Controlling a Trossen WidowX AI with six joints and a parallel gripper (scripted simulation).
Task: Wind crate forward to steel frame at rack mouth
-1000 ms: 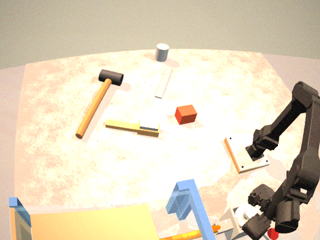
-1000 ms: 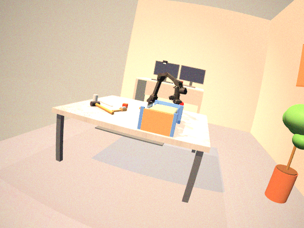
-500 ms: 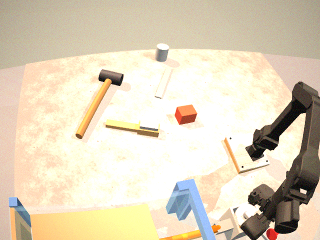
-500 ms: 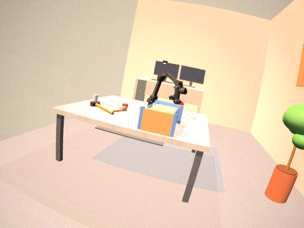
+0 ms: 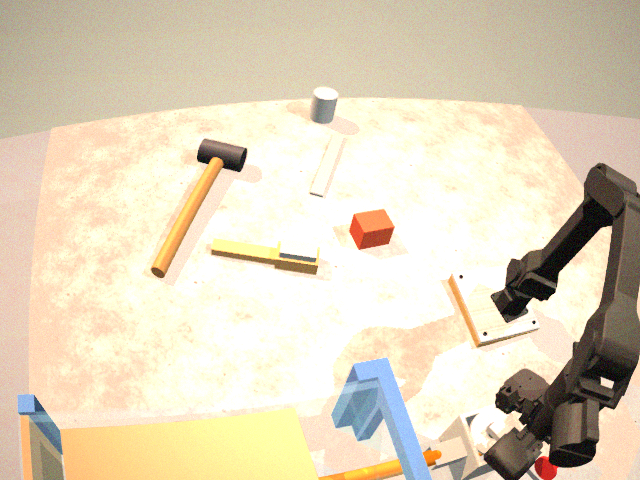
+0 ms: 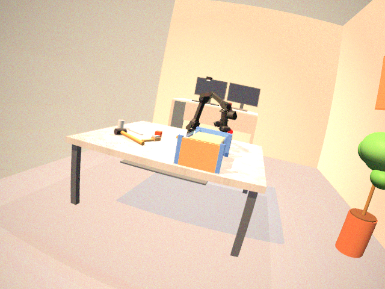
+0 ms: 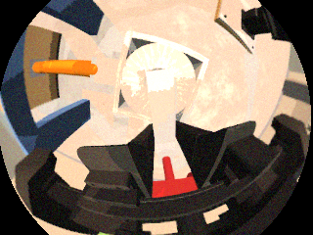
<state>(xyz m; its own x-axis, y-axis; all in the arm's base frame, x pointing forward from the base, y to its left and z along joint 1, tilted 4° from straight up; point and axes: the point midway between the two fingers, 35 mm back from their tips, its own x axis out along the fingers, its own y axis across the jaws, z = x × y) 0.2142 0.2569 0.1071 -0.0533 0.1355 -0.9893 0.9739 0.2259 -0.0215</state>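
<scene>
The crank handle lies 20 mm above my gripper tip and 10 mm to the left of it. The rest, counted from my gripper tip: yellow hand tool 510 mm to the right, 150 mm ahead, 70 mm below; hand winch 60 mm below, 50 mm to the right; red knob 50 mm to the left, 50 mm above, 10 mm behind.
</scene>
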